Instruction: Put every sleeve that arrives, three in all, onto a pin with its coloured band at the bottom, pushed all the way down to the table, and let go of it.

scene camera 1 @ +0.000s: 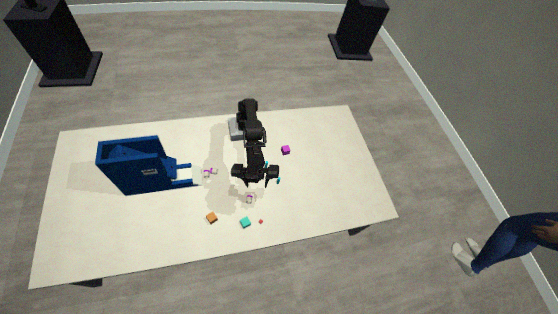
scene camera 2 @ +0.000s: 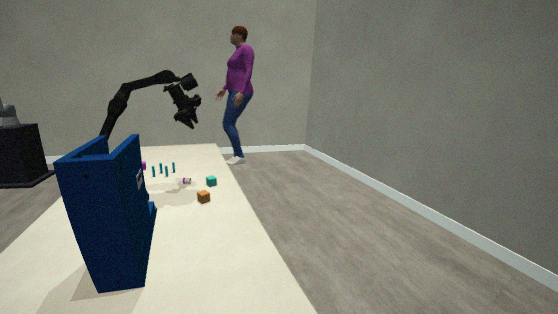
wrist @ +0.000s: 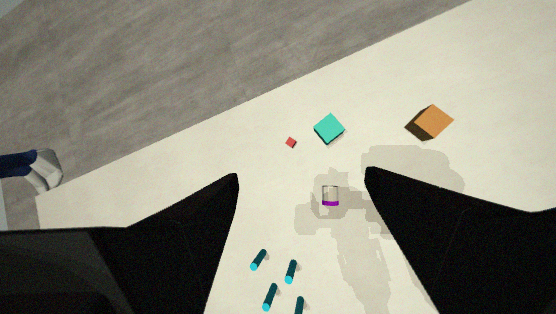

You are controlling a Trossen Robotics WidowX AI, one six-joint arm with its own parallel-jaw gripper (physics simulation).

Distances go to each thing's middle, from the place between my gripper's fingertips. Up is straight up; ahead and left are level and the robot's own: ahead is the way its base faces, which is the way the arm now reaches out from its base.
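Scene:
Blue dispenser (scene camera 2: 105, 197): 450 mm to the right of my hand, 190 mm behind, 130 mm below. My gripper: 260 mm above the orange cube (wrist: 430, 122), 200 mm to the left of it, 30 mm short of it.

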